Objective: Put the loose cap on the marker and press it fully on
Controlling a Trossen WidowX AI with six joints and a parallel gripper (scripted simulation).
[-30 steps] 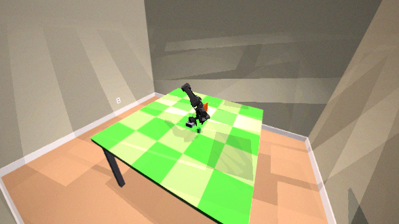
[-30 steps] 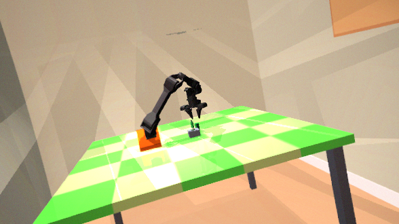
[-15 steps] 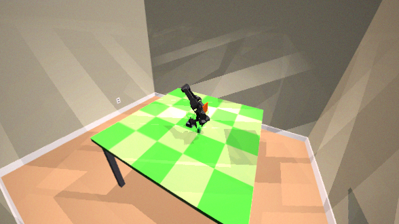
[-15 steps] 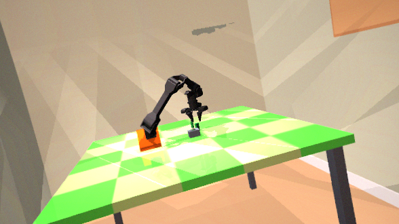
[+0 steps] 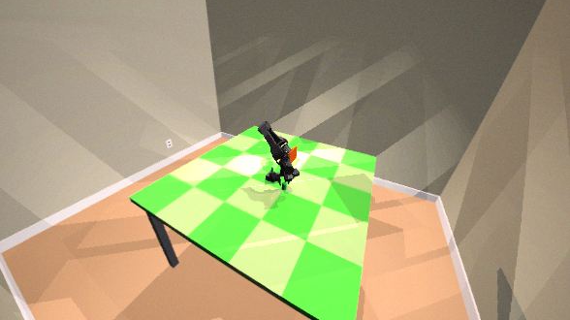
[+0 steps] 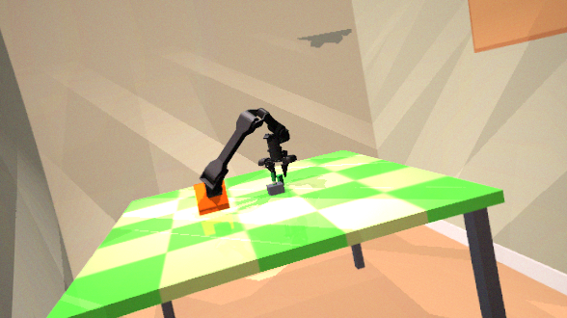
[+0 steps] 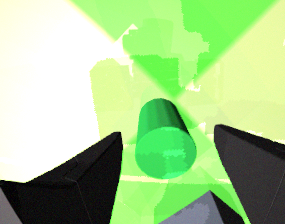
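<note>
My gripper tip is now 1 cm above the green cap. From my gripper tip the other things lie so: grey holder block 5 cm behind, 12 cm to the right, 2 cm below.
</note>
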